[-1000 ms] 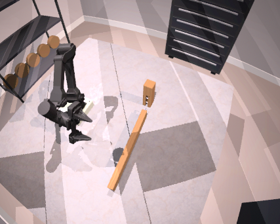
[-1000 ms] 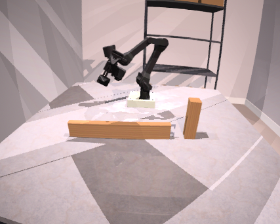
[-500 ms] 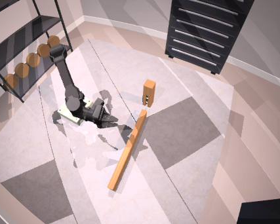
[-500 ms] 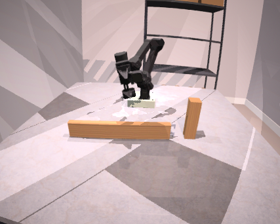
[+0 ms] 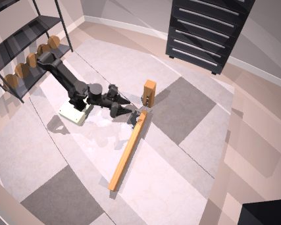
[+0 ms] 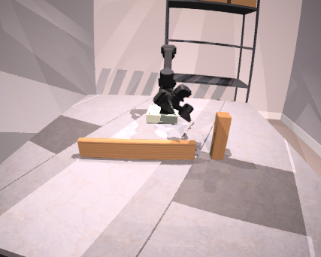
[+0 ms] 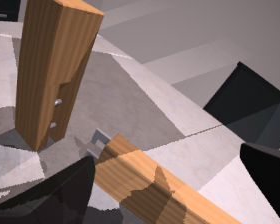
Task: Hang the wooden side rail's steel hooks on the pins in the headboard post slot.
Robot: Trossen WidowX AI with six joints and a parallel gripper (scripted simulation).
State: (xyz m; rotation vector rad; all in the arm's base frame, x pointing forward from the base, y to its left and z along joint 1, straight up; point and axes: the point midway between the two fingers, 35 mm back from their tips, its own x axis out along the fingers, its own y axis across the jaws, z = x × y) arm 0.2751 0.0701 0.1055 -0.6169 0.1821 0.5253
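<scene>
My gripper tip is now 30 mm short of the headboard post, 150 mm to the right of it and 60 mm above it.
</scene>
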